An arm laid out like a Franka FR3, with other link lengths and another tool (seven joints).
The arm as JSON. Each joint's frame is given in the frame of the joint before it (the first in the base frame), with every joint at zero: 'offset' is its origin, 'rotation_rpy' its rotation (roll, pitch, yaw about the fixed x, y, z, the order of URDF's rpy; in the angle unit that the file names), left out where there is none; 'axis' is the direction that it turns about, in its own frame. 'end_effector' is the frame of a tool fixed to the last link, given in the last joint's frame.
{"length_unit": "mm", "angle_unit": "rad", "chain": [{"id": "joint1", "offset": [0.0, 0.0, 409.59], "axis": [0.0, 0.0, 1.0]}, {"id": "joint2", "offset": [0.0, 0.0, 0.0], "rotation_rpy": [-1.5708, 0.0, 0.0], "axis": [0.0, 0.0, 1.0]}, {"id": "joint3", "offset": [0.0, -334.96, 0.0], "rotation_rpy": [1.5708, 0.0, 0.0], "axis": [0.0, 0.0, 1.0]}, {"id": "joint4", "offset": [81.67, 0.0, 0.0], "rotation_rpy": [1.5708, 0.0, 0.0], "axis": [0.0, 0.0, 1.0]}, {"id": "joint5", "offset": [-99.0, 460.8, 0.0], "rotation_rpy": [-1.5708, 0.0, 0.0], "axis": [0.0, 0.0, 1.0]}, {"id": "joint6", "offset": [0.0, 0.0, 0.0], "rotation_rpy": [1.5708, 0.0, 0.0], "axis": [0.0, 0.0, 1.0]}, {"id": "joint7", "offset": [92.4, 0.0, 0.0], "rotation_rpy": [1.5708, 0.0, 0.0], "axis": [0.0, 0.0, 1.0]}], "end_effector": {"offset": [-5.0, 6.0, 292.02], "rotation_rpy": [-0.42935, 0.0, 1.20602]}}
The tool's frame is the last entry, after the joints.
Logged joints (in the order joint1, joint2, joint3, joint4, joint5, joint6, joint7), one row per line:
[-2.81, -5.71, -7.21, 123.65, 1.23, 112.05, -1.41]
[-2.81, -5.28, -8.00, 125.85, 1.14, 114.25, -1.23]
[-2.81, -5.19, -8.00, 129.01, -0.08, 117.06, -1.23]
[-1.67, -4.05, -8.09, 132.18, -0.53, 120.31, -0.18]
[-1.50, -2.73, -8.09, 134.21, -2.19, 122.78, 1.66]
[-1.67, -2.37, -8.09, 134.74, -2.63, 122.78, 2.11]
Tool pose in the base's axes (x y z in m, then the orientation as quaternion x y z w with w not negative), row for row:
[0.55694, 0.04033, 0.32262, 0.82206, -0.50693, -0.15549, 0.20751]
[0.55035, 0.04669, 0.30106, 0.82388, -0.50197, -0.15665, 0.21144]
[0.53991, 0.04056, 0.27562, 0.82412, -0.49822, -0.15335, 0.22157]
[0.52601, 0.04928, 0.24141, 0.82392, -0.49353, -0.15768, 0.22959]
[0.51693, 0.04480, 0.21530, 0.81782, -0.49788, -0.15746, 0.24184]
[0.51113, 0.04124, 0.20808, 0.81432, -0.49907, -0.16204, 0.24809]
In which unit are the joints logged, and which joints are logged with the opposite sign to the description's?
The joints are logged in degrees. Opposite sign: joint3, joint4.
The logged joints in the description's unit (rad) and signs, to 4 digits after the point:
[-0.0490, -0.0997, 0.1258, -2.1581, 0.0215, 1.9556, -0.0246]
[-0.0490, -0.0922, 0.1396, -2.1965, 0.0199, 1.9940, -0.0215]
[-0.0490, -0.0906, 0.1396, -2.2516, -0.0014, 2.0431, -0.0215]
[-0.0291, -0.0707, 0.1412, -2.3070, -0.0093, 2.0998, -0.0031]
[-0.0262, -0.0476, 0.1412, -2.3424, -0.0382, 2.1429, 0.0290]
[-0.0291, -0.0414, 0.1412, -2.3517, -0.0459, 2.1429, 0.0368]

